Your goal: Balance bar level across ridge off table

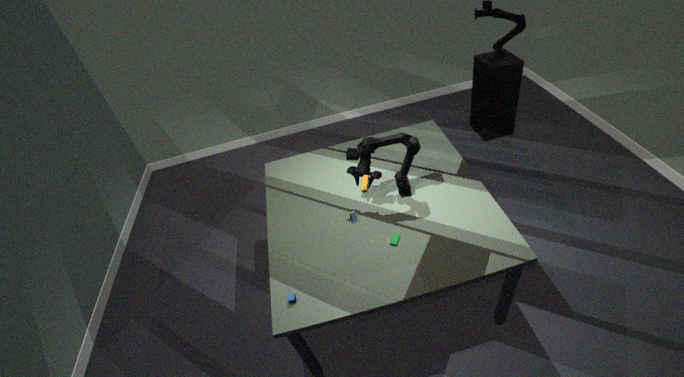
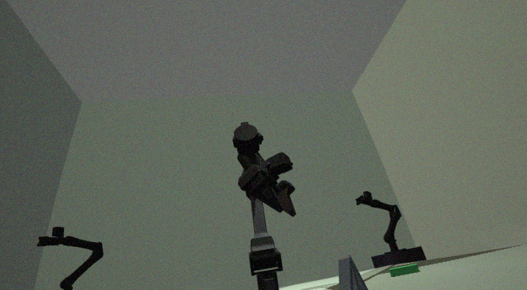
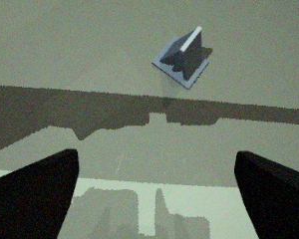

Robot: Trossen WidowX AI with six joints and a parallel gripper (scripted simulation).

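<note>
Now: gripper tip 240 mm to the left of the bar, 160 mm above it and 50 mm past it.
</note>
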